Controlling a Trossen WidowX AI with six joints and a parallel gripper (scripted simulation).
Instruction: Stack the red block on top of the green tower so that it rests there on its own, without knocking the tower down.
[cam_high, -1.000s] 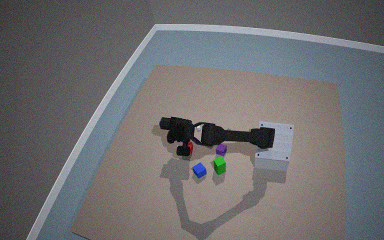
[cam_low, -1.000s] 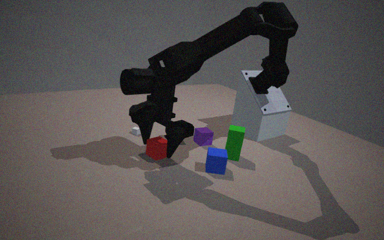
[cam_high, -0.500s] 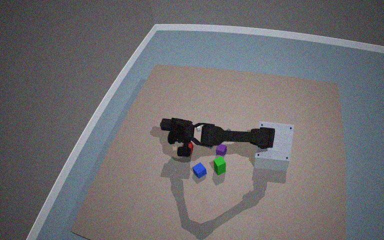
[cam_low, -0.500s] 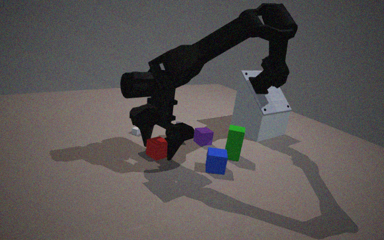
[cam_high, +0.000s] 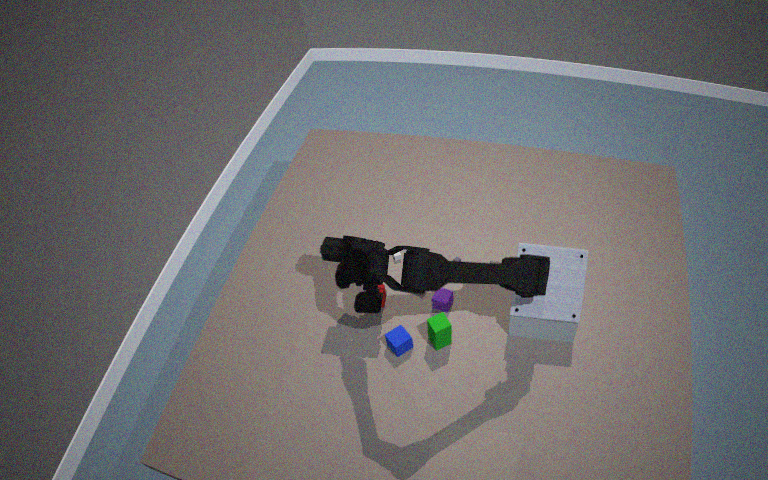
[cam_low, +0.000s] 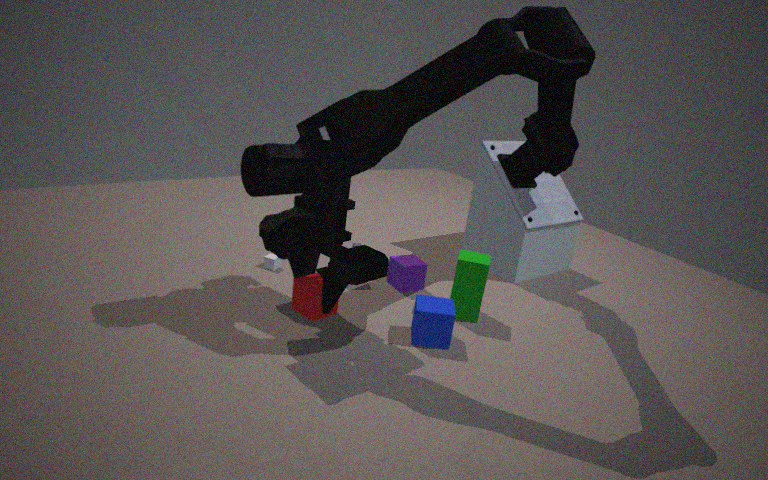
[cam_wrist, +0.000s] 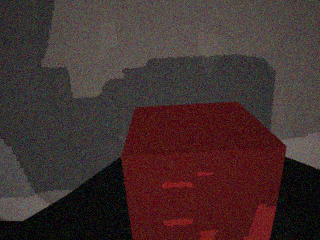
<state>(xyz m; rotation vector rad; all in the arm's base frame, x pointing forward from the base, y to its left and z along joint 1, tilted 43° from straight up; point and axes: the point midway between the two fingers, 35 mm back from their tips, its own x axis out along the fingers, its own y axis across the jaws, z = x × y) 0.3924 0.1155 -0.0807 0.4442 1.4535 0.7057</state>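
Now: gripper tip 120 mm to the right of the blue cube, 100 mm past it and 20 mm below it. The rest, counted from my gripper tip: small white cube (150 mm to the right, 10 mm behind); yellow block (100 mm behind, 80 mm to the right, 10 mm above); red block (10 mm above).
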